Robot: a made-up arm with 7 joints. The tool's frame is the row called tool.
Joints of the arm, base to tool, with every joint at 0 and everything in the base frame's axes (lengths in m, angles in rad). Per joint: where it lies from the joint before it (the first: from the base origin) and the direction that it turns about. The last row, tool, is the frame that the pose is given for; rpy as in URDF.
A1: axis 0 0 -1 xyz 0.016 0.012 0.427
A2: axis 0 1 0 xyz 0.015 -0.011 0.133
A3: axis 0 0 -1 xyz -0.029 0.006 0.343
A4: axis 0 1 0 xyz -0.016 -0.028 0.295
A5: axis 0 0 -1 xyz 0.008 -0.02 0.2
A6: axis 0 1 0 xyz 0.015 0.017 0.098
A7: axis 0 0 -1 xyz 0.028 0.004 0.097
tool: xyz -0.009 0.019 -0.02 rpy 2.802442 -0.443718 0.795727
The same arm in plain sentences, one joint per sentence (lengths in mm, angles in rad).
The arm has seven revolute joints in a row. What follows holds with every joint at zero, and every direction is one of the base frame's. The first joint is mounted 16 mm along +x and 12 mm along +y and 427 mm along +z from the base frame's origin and rotates about -z. The second joint is mounted 15 mm along +x and 11 mm along -y and 133 mm along +z from the first joint and rotates about +y. The third joint is mounted 29 mm along -x and 6 mm along +y and 343 mm along +z from the second joint and rotates about -z. The fourth joint is mounted 16 mm along -x and 28 mm along -y and 295 mm along +z from the third joint and rotates about +y. The fifth joint is mounted 8 mm along +x and 20 mm along -y and 200 mm along +z from the fourth joint and rotates about -z. The sixth joint is mounted 15 mm along +x and 17 mm along +y and 98 mm along +z from the fifth joint and rotates about +y. The seventh joint is mounted 28 mm along +x and 4 mm along +y and 97 mm along +z from the sixth joint and rotates about -z. The tool frame, which is the frame that the pose is given for, is mounted 9 mm along -x and 19 mm along +y and 20 mm along -z from the seventh joint; its axes are the base frame's turned by roll 2.8024, pitch -0.4437 and yaw 0.7957 rad (as in URDF: about the fixed x, then y, then z).
